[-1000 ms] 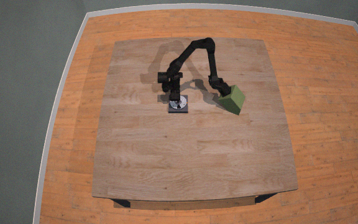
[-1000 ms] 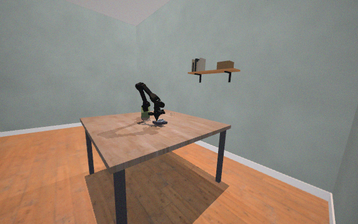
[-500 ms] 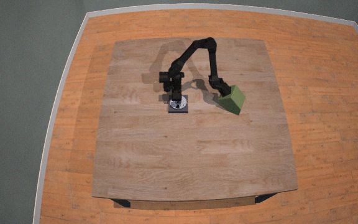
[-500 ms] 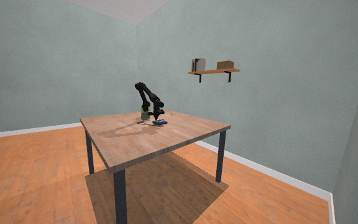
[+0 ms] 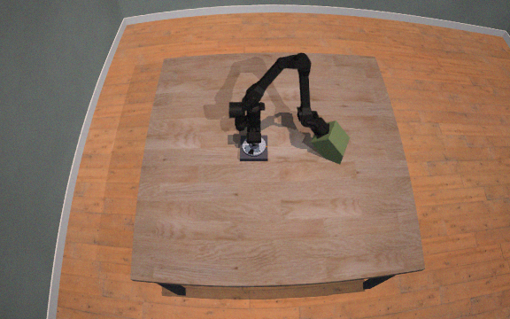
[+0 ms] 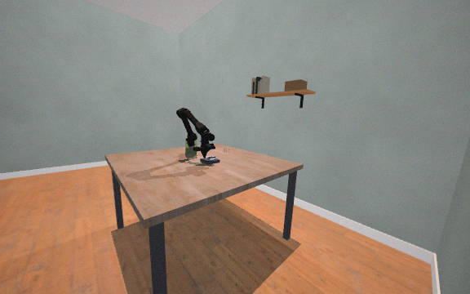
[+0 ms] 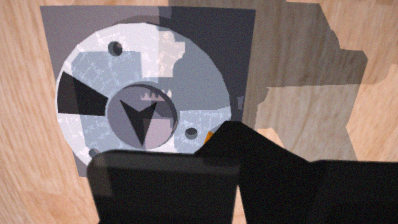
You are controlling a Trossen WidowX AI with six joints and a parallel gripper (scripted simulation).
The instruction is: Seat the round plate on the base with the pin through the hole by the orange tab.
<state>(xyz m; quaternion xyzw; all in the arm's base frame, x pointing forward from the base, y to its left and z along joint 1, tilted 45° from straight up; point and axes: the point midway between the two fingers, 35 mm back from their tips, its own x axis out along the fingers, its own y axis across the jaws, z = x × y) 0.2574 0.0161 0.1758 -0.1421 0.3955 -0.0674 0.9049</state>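
The orange mark lies 5 cm to the left of my hand, 5 cm below it and 5 cm behind it. The rest, counted from my hand: dark square base 6 cm below, 5 cm to the left; then raised centre hub 5 cm to the left, 4 cm below; then plate 5 cm to the left, 4 cm below.
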